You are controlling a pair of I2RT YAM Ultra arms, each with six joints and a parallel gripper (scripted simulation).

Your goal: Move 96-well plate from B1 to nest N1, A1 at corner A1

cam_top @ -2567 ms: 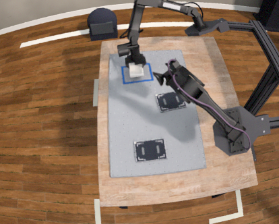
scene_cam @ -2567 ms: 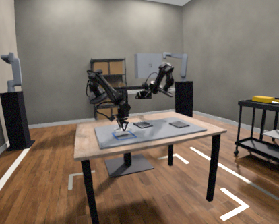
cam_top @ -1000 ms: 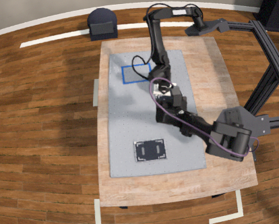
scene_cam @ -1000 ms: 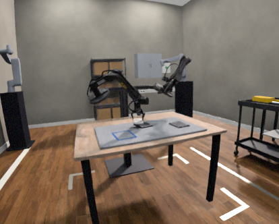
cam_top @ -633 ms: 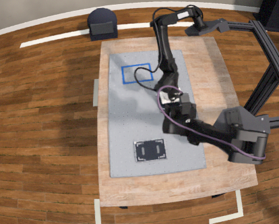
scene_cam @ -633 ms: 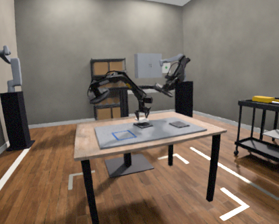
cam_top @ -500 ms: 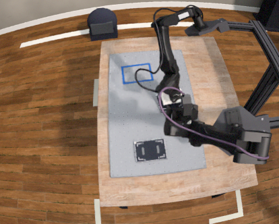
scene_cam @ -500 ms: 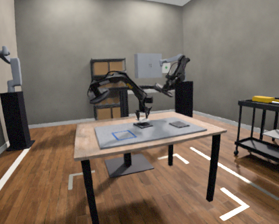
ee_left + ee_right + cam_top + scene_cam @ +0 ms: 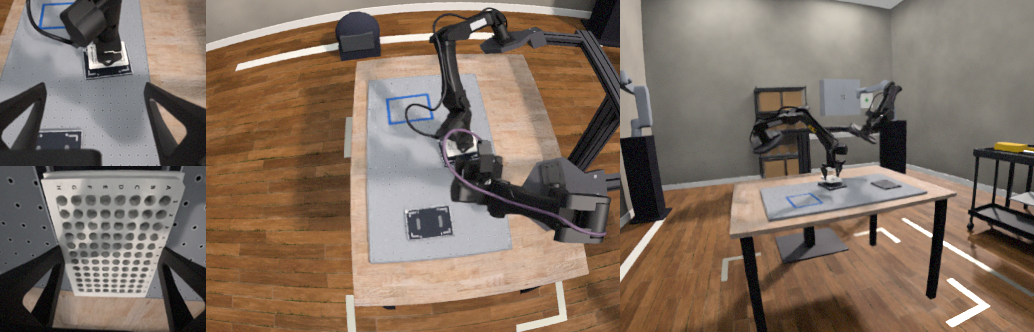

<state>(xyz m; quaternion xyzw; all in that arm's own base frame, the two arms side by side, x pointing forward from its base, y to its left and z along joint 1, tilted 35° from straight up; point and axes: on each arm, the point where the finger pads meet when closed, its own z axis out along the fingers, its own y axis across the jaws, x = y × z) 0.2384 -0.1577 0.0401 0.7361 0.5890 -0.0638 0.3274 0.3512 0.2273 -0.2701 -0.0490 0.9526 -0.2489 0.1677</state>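
Now: the 96-well plate 270 mm below my left hand, 220 mm to the right of it and 20 mm behind it.
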